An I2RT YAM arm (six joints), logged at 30 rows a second.
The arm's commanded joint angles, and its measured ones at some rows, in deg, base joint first. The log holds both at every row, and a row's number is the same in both.
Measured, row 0:
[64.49 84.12 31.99 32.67 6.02 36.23]
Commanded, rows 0 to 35:
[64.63 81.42 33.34 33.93 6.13 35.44]
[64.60 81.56 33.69 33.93 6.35 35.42]
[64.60 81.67 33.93 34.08 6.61 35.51]
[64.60 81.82 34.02 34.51 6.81 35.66]
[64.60 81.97 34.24 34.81 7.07 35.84]
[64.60 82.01 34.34 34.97 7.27 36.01]
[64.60 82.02 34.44 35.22 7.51 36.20]
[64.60 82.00 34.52 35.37 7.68 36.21]
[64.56 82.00 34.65 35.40 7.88 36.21]
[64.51 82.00 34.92 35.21 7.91 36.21]
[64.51 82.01 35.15 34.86 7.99 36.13]
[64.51 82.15 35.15 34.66 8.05 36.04]
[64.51 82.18 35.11 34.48 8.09 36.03]
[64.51 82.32 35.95 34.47 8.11 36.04]
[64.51 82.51 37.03 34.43 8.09 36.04]
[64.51 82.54 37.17 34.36 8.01 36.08]
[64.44 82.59 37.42 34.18 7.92 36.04]
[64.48 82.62 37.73 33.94 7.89 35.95]
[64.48 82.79 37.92 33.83 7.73 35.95]
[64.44 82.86 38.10 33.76 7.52 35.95]
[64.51 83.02 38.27 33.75 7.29 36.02]
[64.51 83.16 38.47 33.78 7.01 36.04]
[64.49 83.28 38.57 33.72 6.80 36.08]
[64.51 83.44 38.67 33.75 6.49 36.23]
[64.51 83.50 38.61 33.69 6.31 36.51]
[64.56 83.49 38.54 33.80 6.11 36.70]
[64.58 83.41 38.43 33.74 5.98 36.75]
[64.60 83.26 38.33 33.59 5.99 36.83]
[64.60 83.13 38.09 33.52 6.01 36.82]
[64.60 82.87 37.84 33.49 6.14 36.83]
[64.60 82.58 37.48 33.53 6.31 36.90]
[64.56 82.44 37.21 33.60 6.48 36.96]
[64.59 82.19 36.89 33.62 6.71 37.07]
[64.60 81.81 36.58 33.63 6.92 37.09]
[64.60 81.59 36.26 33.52 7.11 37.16]
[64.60 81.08 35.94 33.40 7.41 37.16]
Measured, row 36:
[64.49 83.42 36.82 32.34 6.66 36.29]
